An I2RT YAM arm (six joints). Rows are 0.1 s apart.
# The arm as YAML. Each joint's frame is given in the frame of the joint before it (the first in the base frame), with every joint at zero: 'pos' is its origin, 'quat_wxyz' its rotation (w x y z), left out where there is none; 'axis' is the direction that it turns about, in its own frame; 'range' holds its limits. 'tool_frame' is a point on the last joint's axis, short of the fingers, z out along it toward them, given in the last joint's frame.
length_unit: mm
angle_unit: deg
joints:
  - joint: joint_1
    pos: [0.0, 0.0, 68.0]
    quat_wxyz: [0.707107, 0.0, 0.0, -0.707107]
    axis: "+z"
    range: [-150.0, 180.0]
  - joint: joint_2
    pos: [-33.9, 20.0, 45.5]
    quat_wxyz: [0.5, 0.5, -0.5, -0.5]
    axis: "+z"
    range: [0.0, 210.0]
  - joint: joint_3
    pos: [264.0, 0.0, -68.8]
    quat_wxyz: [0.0, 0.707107, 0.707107, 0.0]
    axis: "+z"
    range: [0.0, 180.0]
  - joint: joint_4
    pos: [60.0, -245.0, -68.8]
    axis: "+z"
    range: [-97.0, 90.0]
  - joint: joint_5
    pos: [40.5, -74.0, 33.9]
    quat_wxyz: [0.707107, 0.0, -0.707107, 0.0]
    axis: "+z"
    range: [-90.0, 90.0]
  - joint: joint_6
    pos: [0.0, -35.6, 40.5]
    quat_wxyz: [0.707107, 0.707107, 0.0, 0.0]
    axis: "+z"
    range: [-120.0, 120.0]
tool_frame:
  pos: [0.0, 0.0, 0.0]
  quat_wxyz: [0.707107, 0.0, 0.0, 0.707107]
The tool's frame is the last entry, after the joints.
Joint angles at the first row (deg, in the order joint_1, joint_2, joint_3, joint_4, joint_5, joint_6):
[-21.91 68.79 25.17 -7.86 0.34 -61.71]
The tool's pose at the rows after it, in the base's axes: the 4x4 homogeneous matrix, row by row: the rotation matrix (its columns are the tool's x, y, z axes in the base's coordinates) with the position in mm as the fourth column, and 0 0 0 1 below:
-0.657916, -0.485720, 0.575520, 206.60; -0.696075, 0.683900, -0.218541, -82.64; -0.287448, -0.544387, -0.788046, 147.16; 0, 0, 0, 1
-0.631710, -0.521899, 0.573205, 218.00; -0.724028, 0.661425, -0.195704, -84.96; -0.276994, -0.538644, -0.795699, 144.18; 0, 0, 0, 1
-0.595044, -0.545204, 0.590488, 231.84; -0.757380, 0.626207, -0.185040, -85.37; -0.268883, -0.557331, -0.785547, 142.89; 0, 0, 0, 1
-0.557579, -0.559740, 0.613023, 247.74; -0.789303, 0.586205, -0.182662, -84.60; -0.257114, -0.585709, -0.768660, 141.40; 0, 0, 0, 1
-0.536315, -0.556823, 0.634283, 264.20; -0.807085, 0.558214, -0.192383, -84.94; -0.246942, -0.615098, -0.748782, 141.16; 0, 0, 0, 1
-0.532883, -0.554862, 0.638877, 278.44; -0.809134, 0.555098, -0.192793, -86.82; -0.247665, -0.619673, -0.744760, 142.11; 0, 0, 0, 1
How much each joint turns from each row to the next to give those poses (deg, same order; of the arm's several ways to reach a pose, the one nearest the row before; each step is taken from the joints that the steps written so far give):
[0.00 3.52 1.96 1.03 -1.03 -1.34]
[0.37 3.83 1.97 1.12 -0.94 -1.88]
[1.05 3.45 1.88 2.51 -0.28 -1.74]
[1.42 3.65 2.01 3.19 0.33 -1.53]
[1.16 3.50 2.41 2.86 0.89 -0.70]
[0.55 2.95 2.97 0.33 0.31 0.26]

